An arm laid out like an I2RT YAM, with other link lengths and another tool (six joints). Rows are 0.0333 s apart.
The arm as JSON. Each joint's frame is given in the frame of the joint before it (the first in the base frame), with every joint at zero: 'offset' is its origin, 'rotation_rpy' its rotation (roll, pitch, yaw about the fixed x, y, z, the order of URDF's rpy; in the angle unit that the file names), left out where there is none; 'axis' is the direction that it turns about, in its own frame. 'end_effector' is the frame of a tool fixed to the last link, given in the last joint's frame.
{
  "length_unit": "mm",
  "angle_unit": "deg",
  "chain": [
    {
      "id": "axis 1",
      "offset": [
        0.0,
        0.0,
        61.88
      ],
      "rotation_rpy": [
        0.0,
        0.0,
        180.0
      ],
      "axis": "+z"
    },
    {
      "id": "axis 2",
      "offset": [
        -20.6,
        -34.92,
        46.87
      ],
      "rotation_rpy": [
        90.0,
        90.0,
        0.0
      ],
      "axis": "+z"
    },
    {
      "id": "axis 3",
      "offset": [
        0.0,
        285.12,
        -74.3
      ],
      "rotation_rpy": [
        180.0,
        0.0,
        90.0
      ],
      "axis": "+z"
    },
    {
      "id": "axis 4",
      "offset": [
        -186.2,
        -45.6,
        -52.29
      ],
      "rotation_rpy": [
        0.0,
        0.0,
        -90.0
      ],
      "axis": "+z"
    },
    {
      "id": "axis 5",
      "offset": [
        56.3,
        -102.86,
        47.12
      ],
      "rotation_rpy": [
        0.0,
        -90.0,
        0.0
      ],
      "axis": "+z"
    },
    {
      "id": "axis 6",
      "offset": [
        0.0,
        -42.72,
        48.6
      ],
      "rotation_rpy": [
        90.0,
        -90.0,
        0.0
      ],
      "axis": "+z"
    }
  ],
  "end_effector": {
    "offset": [
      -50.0,
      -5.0,
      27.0
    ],
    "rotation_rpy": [
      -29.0,
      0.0,
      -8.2
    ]
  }
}
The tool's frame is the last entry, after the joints.
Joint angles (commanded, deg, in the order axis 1, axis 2, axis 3, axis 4, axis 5, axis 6), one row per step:
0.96 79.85 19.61 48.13 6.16 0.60
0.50 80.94 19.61 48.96 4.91 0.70
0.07 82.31 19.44 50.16 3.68 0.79
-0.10 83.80 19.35 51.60 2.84 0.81
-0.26 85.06 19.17 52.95 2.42 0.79
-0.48 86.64 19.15 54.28 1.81 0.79
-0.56 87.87 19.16 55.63 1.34 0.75
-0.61 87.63 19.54 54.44 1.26 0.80
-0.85 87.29 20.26 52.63 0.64 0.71
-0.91 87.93 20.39 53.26 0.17 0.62
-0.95 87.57 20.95 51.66 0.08 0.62
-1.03 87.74 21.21 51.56 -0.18 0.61
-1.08 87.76 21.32 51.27 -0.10 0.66
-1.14 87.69 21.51 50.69 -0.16 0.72
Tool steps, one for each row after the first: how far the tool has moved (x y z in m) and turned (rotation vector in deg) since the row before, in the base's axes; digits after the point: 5 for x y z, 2 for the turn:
0.00266 -0.00083 -0.00246 0.36 0.25 0.74
0.00289 -0.00073 -0.00356 0.35 0.34 0.75
0.00337 0.00014 -0.00298 0.21 0.14 0.64
0.00245 -0.00030 -0.00269 0.07 0.09 0.25
0.00357 -0.00042 -0.00353 0.14 0.27 0.37
0.00276 0.00016 -0.00169 0.07 -0.13 0.39
0.00063 -0.00022 -0.00065 0.07 0.57 0.02
0.00125 -0.00045 -0.00036 0.07 0.75 0.38
0.00180 0.00030 -0.00051 0.03 -0.12 0.42
0.00080 -0.00012 -0.00039 0.03 0.68 0.05
0.00105 -0.00012 0.00018 0.06 0.01 0.17
0.00033 -0.00042 -0.00045 0.03 0.20 -0.14
0.00035 -0.00031 -0.00051 0.08 0.32 -0.02

